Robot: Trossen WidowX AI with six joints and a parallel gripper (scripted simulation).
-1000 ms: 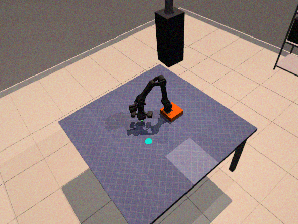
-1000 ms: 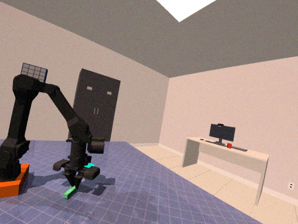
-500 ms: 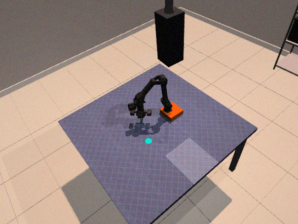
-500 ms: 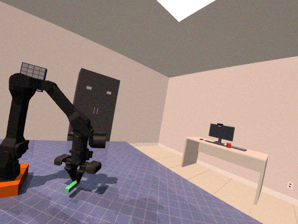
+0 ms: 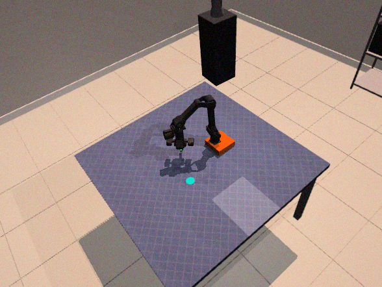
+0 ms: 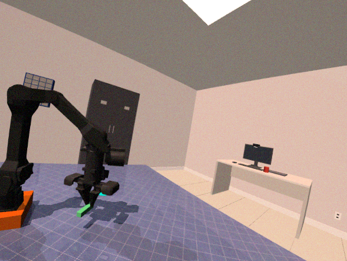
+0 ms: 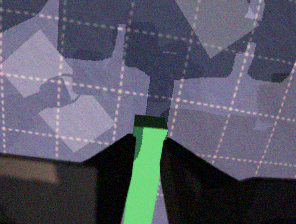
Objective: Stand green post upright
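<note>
Now: gripper tip 220 mm to the right of the cyan circle, 80 mm short of it and 60 mm above it. Round my gripper tip: green post (20 mm to the right, 10 mm behind).
</note>
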